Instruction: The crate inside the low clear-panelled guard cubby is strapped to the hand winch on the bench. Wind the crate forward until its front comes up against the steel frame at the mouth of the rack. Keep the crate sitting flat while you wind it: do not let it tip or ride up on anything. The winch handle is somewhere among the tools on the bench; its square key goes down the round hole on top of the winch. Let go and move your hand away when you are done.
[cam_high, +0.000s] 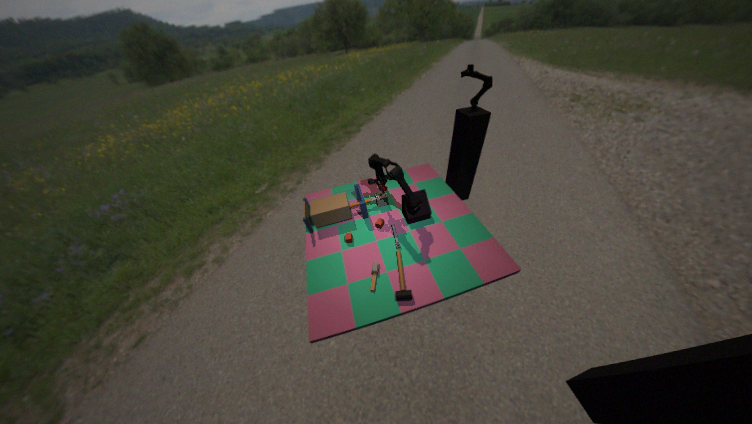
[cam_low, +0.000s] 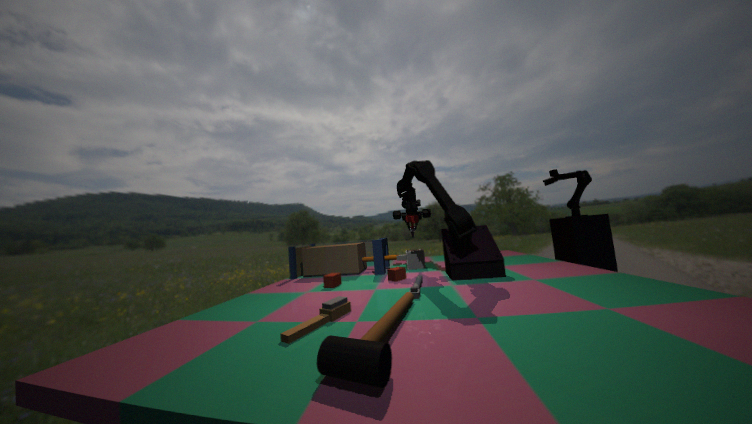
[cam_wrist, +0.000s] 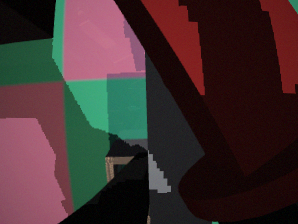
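Right now the winch handle is 2 cm above my gripper tip. The rest, counted from my gripper tip: grey winch 16 cm below, 8 cm to the right, 1 cm behind; red knob 4 cm to the left, 4 cm above; frame 16 cm ahead, 9 cm below, 6 cm to the right.
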